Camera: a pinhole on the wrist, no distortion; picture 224 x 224 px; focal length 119.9 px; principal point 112.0 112.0 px. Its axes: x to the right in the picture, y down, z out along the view. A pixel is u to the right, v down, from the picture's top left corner.
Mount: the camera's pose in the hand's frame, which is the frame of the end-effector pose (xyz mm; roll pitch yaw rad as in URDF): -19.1 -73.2 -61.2 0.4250 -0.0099 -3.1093
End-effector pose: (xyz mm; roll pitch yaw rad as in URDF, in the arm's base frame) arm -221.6 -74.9 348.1 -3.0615 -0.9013 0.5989
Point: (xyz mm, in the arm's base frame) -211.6 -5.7 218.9
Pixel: 147.9 142.1
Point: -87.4 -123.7 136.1
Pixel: 147.2 78.4
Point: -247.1 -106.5 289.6
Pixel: 173.2 46.6
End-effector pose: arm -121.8 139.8 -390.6 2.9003 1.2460 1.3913
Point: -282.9 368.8 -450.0
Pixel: behind the camera
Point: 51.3 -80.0 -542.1
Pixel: 79.1 92.3
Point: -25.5 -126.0 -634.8
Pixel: 62.2 124.6
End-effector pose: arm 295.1 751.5 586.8 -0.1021 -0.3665 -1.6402
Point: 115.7 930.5 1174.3
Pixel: 97.5 212.7
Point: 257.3 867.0 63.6
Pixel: behind the camera
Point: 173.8 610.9 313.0
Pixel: behind the camera
